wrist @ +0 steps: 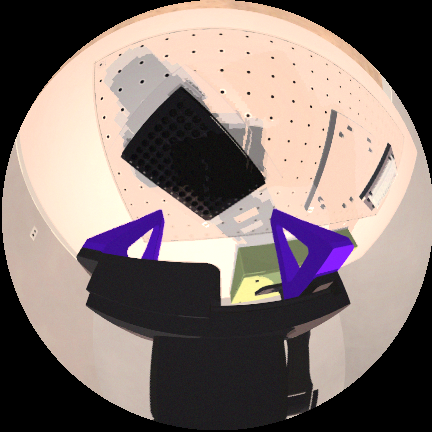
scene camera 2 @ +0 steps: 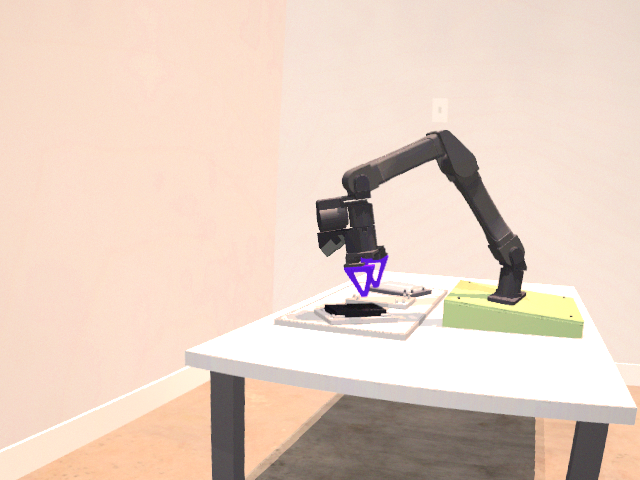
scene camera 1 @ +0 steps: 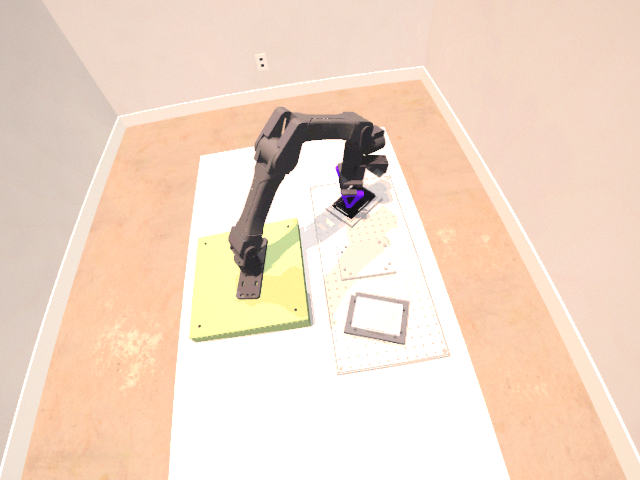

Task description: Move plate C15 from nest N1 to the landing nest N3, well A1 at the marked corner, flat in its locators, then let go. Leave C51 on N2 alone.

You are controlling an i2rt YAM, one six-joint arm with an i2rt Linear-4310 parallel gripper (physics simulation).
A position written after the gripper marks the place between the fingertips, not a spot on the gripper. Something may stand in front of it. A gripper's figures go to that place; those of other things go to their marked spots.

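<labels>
The gripper (wrist: 217, 214) sits 0.13 m from the lens, while a white pegboard (wrist: 285, 93) is 0.18 m from the lens and a black perforated plate (wrist: 181, 147) is 0.15 m from the lens.
</labels>
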